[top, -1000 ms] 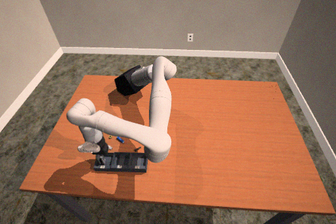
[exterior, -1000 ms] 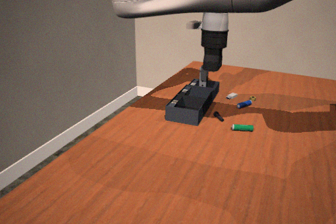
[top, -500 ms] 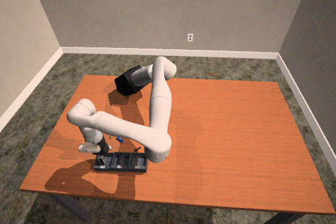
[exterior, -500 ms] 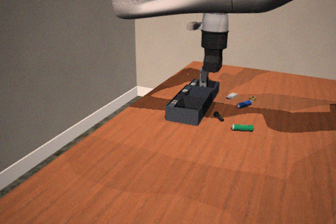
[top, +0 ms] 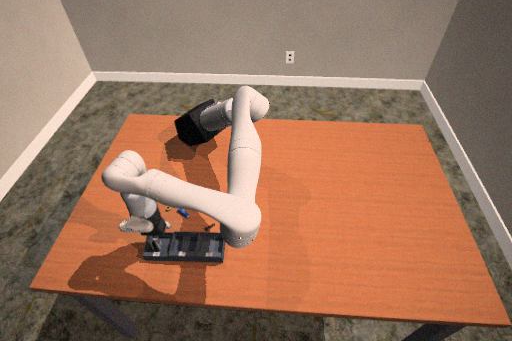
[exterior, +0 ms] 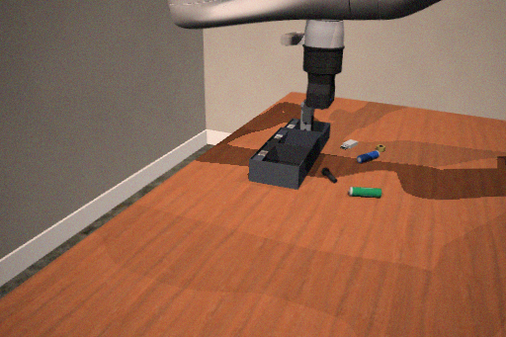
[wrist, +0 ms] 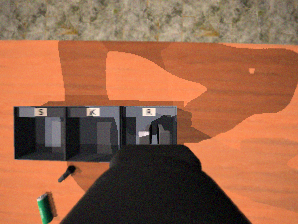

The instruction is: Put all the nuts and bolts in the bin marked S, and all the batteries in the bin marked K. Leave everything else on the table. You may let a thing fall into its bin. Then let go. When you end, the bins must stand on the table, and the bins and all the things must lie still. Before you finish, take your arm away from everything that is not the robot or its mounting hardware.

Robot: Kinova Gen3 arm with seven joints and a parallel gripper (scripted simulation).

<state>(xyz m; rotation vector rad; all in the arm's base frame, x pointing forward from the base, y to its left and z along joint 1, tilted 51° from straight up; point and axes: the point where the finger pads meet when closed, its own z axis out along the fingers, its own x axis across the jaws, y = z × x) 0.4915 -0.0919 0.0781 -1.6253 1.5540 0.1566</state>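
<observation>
My hand is 90 mm to the right of the three-compartment bin tray, 20 mm past it and 20 mm above it. From my hand the other things lie so: blue battery (140 mm behind, 30 mm below, 20 mm to the left); then USB stick (90 mm behind, 30 mm below, 20 mm to the right); then yellow nut (150 mm behind, 40 mm to the right, 30 mm below).
</observation>
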